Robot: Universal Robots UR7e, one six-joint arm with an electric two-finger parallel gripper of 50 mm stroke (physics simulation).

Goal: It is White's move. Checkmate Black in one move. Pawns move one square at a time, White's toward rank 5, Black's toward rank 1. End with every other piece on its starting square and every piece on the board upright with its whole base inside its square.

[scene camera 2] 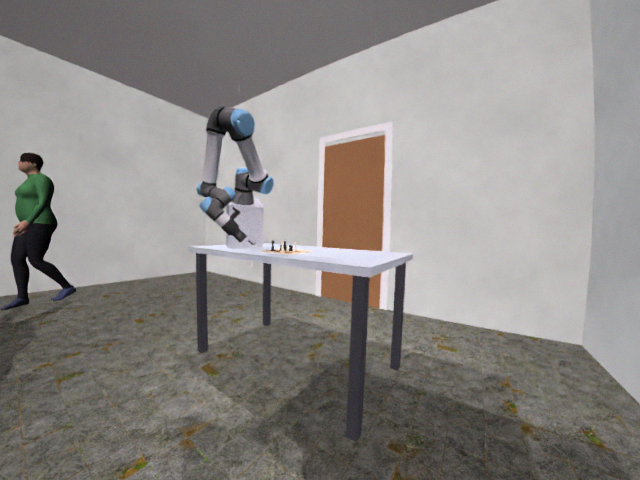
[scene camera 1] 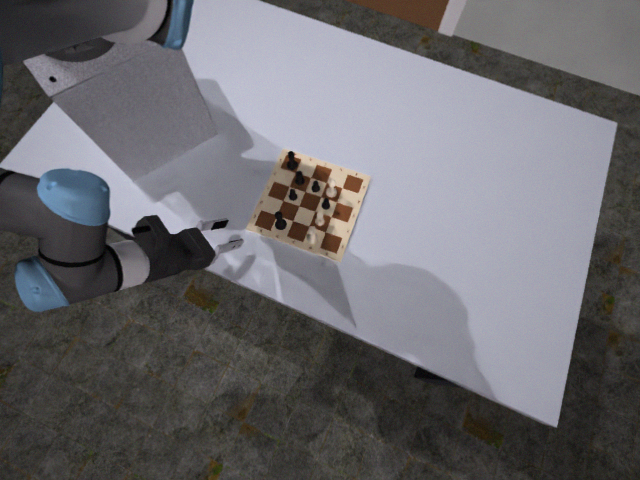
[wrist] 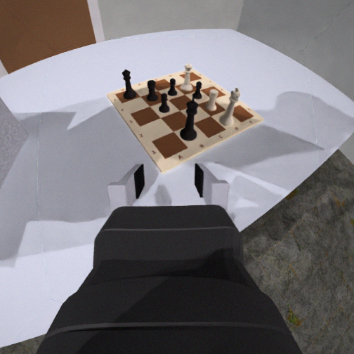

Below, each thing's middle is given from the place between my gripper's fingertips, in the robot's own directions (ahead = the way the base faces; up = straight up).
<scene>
The chessboard (scene camera 1: pixel 300 214) is 14 cm to the left of my hand, 12 cm ahead of it and 4 cm below it.
</scene>
